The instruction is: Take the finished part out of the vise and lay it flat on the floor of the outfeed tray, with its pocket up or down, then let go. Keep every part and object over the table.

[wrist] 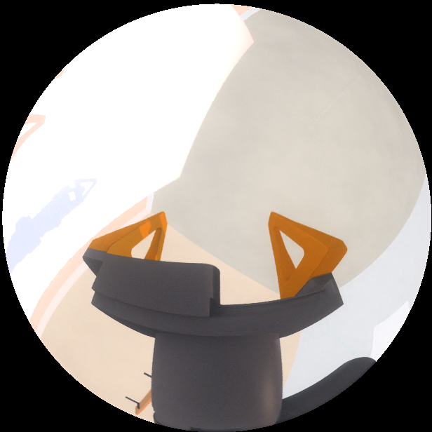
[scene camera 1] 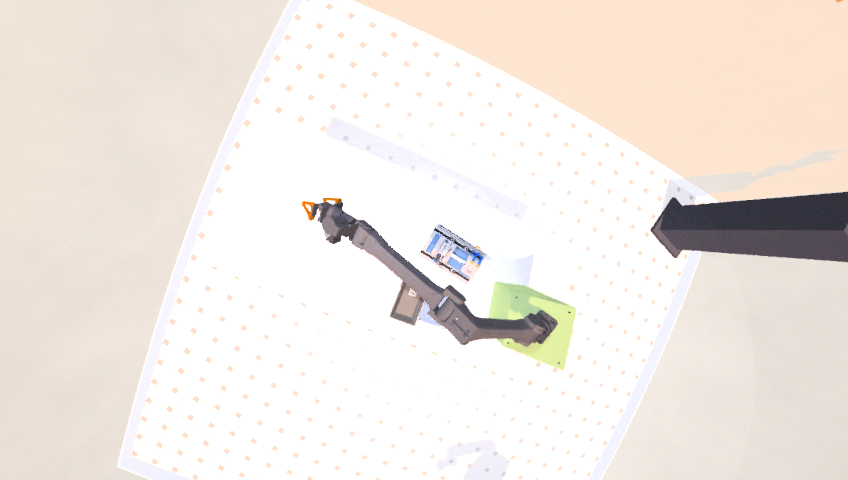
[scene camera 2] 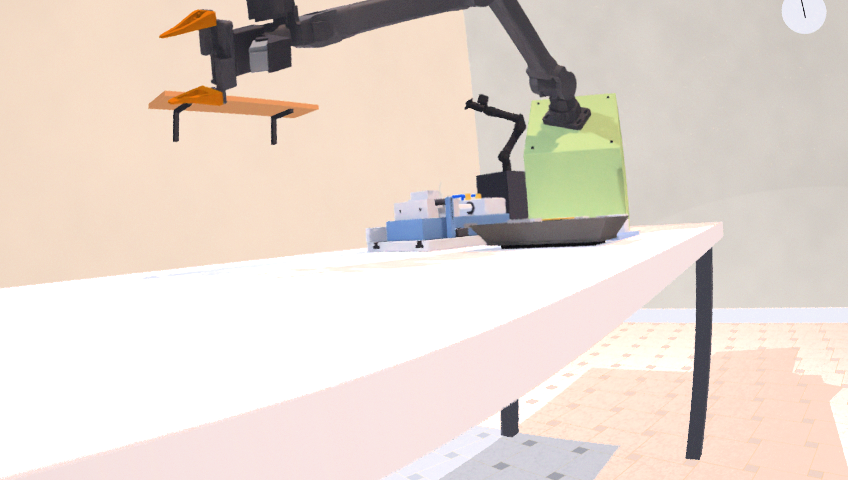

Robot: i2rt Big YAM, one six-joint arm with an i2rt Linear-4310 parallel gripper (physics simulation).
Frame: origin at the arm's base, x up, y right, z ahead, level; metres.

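Seen in the pictures: gripper, fingertip midpoint: [scene camera 1: 313,200] [scene camera 2: 164,70]; arm's base, origin of the base link: [scene camera 1: 541,326] [scene camera 2: 567,118].
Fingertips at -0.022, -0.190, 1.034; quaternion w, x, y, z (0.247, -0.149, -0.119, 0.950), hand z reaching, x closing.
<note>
Offsets run from my fingertips to a thing's top centre, as dx, dy, dz.
My gripper [scene camera 1: 315,201] [scene camera 2: 165,69] [wrist: 217,217] is open, its orange fingers wide apart with nothing between them. It is high above the table, far to the left of the vise. The blue and white vise {-0.190, +0.200, -0.610} [scene camera 1: 453,252] [scene camera 2: 416,229] stands on the table right of the gripper in both scene views. A small pale block {-0.174, +0.189, -0.544} [scene camera 2: 425,195] shows on top of the vise; whether it is the finished part or a jaw is hard to tell. A grey-brown tray [scene camera 1: 407,309] [scene camera 2: 547,233] stands beside the vise, partly under the arm in the top view. A small pale thing shows at its upper end.
The arm stands on a green block [scene camera 1: 502,297] [scene camera 2: 574,184] right of the vise. A pale blue sheet [scene camera 1: 429,315] lies beside the tray, partly under the arm. A black column [scene camera 1: 743,228] reaches in from the right. An orange shelf [scene camera 2: 238,105] shows on the wall.
</note>
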